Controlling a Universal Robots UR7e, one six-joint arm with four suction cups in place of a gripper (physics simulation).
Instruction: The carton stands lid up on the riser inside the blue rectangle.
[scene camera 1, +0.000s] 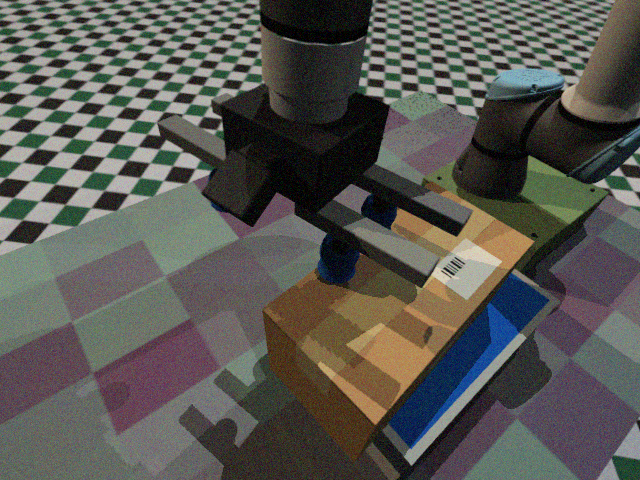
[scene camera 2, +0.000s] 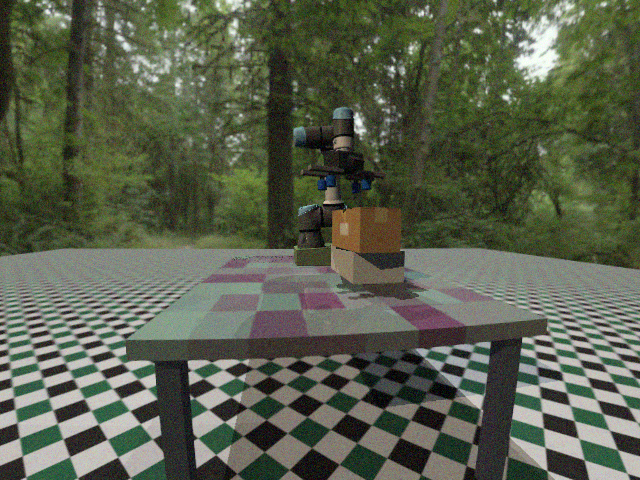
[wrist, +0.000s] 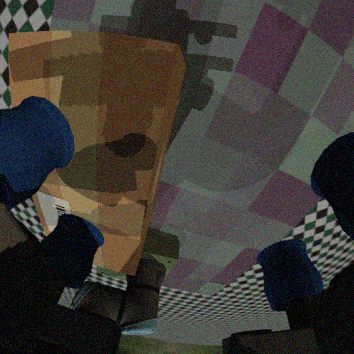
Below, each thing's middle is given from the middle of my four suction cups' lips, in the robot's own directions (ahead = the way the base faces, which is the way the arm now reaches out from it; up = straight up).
Scene:
Right now the brown carton (scene camera 1: 352, 353) is 70 mm behind my suction cup, 110 mm to the left of it and 150 mm below it. Also, from my suction cup: riser (scene camera 1: 520, 305): 150 mm behind, 150 mm to the left, 290 mm below.

